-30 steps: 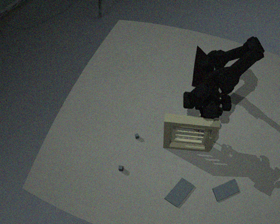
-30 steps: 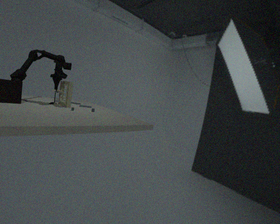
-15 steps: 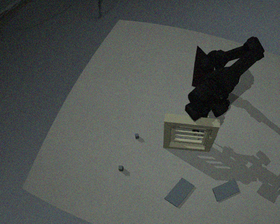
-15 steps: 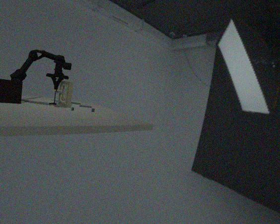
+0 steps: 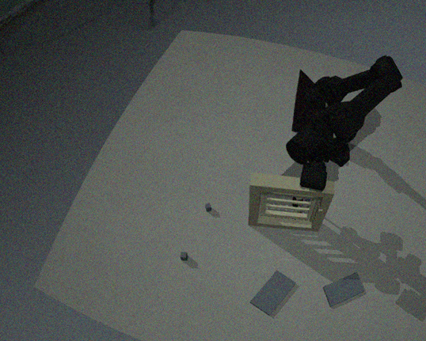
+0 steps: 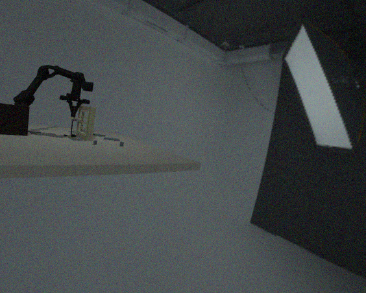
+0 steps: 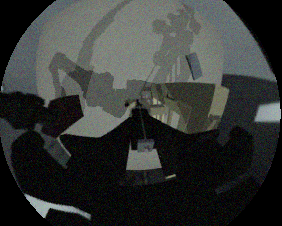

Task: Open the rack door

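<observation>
Right now my gripper tip is 10 mm to the left of the dark upright handle and 30 mm above it.
</observation>
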